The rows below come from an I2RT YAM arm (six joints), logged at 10 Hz.
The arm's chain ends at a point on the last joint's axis. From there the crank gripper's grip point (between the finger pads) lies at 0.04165 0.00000 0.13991 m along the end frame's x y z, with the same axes.
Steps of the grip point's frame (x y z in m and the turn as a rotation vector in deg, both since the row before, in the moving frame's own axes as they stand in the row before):
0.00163, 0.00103, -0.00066, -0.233, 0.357, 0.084
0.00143, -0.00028, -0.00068, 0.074, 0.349, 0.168
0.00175, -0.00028, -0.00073, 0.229, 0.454, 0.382
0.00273, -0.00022, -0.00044, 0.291, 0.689, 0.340
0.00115, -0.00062, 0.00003, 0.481, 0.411, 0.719
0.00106, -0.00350, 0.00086, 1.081, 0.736, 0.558
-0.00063, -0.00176, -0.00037, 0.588, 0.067, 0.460
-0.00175, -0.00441, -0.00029, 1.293, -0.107, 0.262
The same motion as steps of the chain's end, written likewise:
0.00076, 0.00040, -0.00040, -0.233, 0.357, 0.084
0.00058, -0.00022, -0.00042, 0.074, 0.349, 0.168
0.00064, 0.00000, -0.00040, 0.229, 0.454, 0.382
0.00105, 0.00024, 0.00007, 0.291, 0.689, 0.340
0.00014, 0.00002, 0.00034, 0.481, 0.411, 0.719
-0.00074, -0.00128, 0.00143, 1.081, 0.736, 0.558
-0.00080, -0.00066, -0.00032, 0.588, 0.067, 0.460
-0.00150, -0.00144, -0.00033, 1.293, -0.107, 0.262

